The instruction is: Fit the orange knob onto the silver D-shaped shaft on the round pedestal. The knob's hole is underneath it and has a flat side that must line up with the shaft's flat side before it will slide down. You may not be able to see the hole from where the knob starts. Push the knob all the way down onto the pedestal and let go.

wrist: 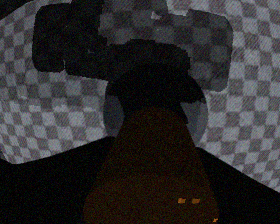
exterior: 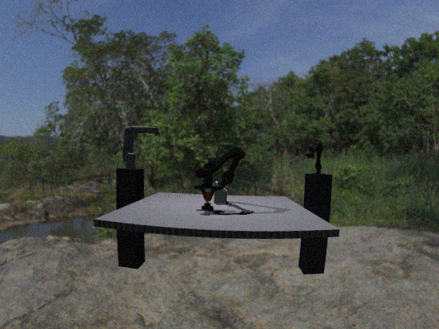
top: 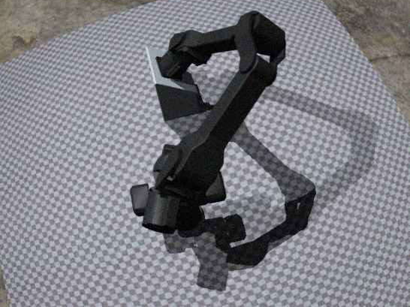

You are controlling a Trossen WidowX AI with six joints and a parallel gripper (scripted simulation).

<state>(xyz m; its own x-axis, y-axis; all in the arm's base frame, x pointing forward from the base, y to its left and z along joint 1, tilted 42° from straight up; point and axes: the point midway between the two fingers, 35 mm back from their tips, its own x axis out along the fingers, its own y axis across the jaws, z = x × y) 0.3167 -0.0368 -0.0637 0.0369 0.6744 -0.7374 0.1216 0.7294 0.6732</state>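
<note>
My gripper tip is now 3 cm below the orange knob. From my gripper tip the other things lie so: round dark pedestal (4 cm below).
</note>
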